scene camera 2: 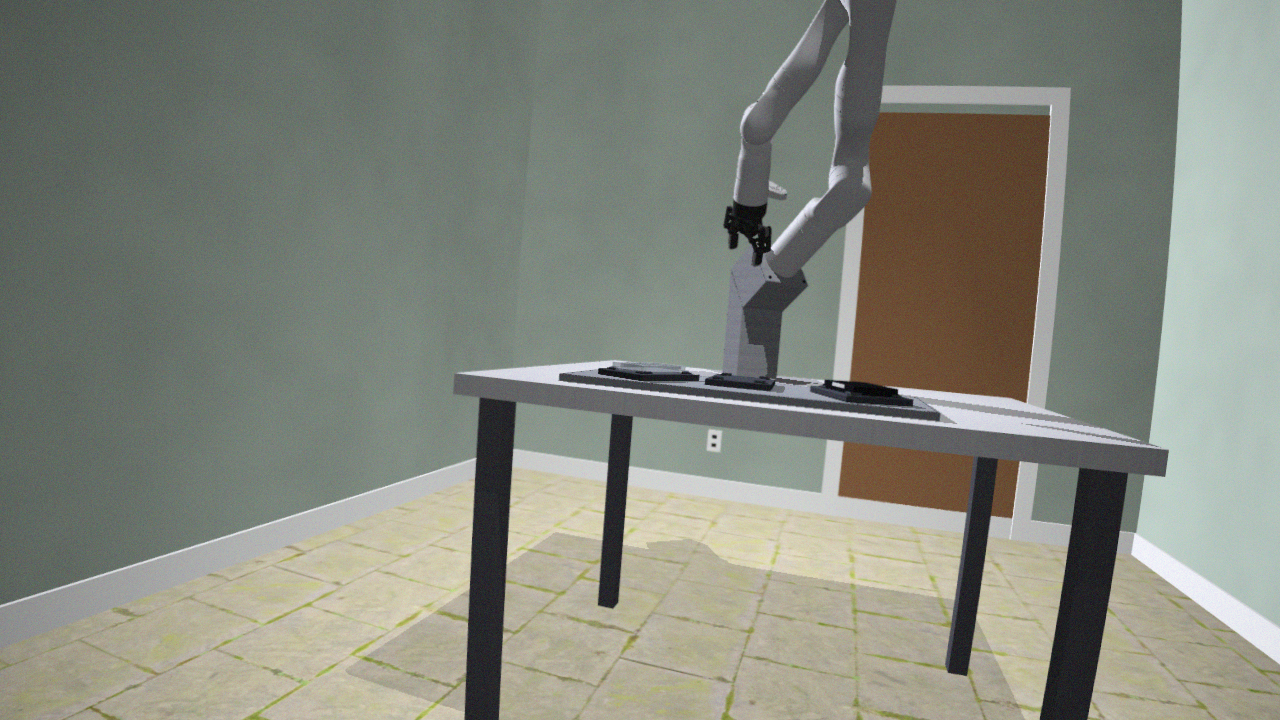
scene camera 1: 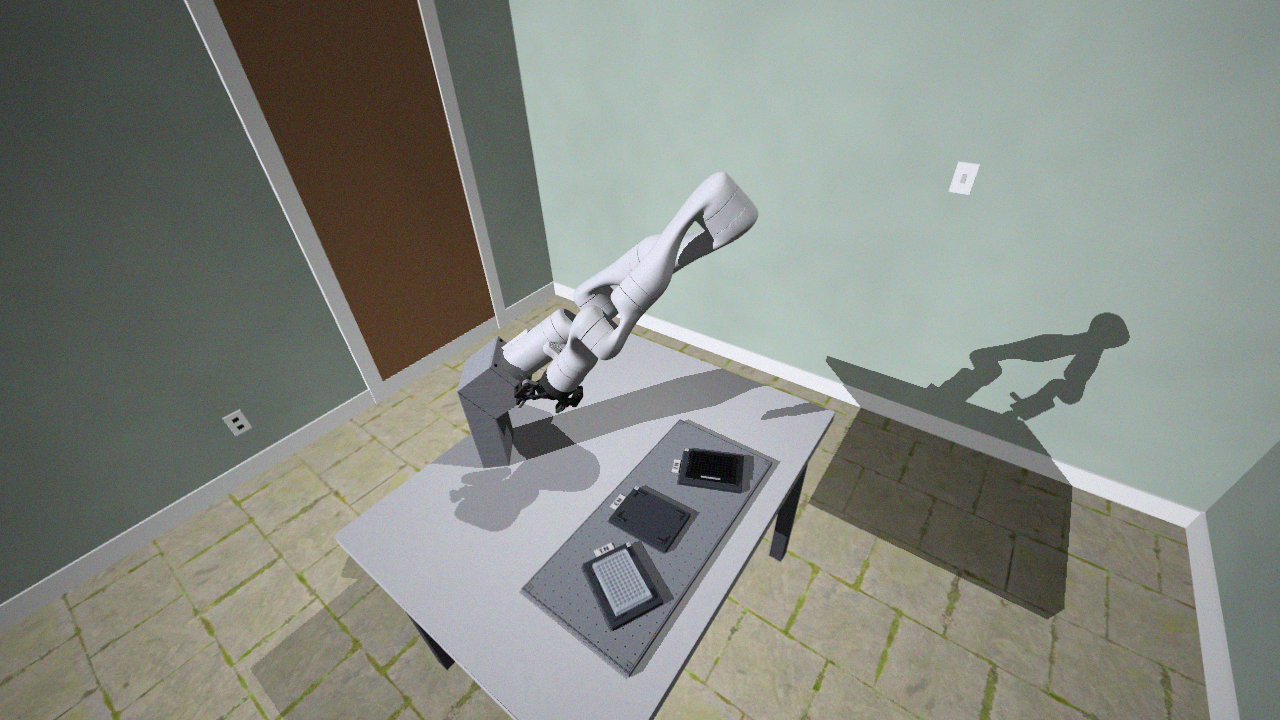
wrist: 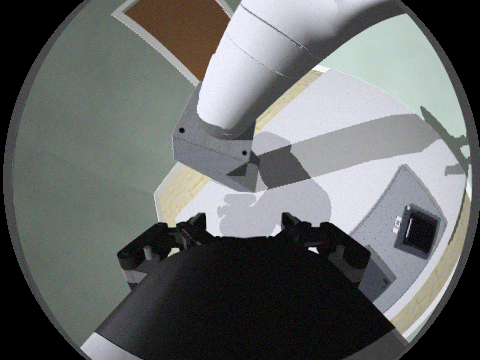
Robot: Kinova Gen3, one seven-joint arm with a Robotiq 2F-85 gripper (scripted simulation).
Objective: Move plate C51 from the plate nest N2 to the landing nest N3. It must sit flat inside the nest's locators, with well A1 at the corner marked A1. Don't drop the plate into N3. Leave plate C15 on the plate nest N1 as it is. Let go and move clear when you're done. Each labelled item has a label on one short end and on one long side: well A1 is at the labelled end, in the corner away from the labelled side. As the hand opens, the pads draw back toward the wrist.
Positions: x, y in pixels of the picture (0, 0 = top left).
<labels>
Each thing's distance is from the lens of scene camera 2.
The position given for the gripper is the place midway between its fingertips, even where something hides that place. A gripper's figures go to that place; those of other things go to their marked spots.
gripper [scene camera 2: 744, 256]: 1.54 m
landing nest N3 [scene camera 2: 745, 382]: 1.18 m
</labels>
